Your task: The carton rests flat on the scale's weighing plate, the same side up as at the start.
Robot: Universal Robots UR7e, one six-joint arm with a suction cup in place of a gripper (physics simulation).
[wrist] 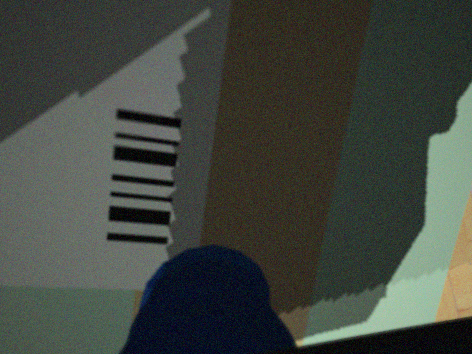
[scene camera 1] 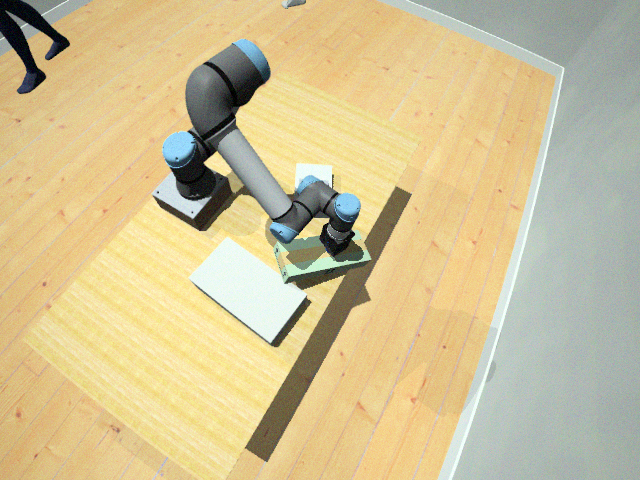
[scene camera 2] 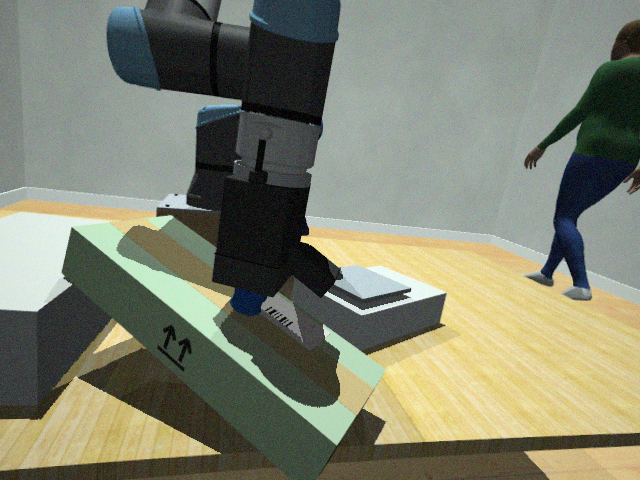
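Where they show: hand, tool point: (wrist: 200,255) (scene camera 2: 250,317); arm's base, link origin: (scene camera 1: 196,183) (scene camera 2: 219,204).
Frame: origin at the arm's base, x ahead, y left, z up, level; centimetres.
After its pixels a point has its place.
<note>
The green carton (scene camera 1: 310,271) @(x 57.4, y -3.8, z 2.7 cm) (scene camera 2: 129,299) @(x 58.3, y -3.0, z -0.1 cm) (wrist: 280,125) @(x 61.2, y 11.5, z -1.7 cm) with brown tape and a barcode label is steeply tilted, its lower end near the table's front edge in scene camera 2. The arrows on its side point toward the labelled face. My gripper (scene camera 1: 336,246) @(x 57.6, y 9.0, z -1.5 cm) (scene camera 2: 247,303) (wrist: 207,295), a blue suction cup, is on that face beside the label and holds the carton. Whether the low end touches the table is unclear. The scale (scene camera 1: 313,169) @(x 30.3, y 37.0, z -4.6 cm) (scene camera 2: 408,316) @(x 41.5, y 34.6, z -7.2 cm) stands behind the carton, apart from it; its grey weighing plate (scene camera 2: 374,285) @(x 39.7, y 28.5, z -3.0 cm) carries nothing visible and is mostly hidden in scene camera 1.
A large white block (scene camera 1: 248,291) @(x 44.1, y -21.0, z -0.8 cm) (scene camera 2: 31,263) @(x 48.7, y -16.3, z -0.8 cm) stands on the table (scene camera 1: 129,356) @(x 23.6, y -61.6, z -10.4 cm) (scene camera 2: 496,361) @(x 48.1, y 47.0, z -10.5 cm) beside the carton's raised end; any contact is unclear. The arm's base (scene camera 1: 191,201) @(x 4.1, y -7.0, z -0.2 cm) is behind. A person (scene camera 1: 20,46) (scene camera 2: 584,155) is on the floor beyond the table.
</note>
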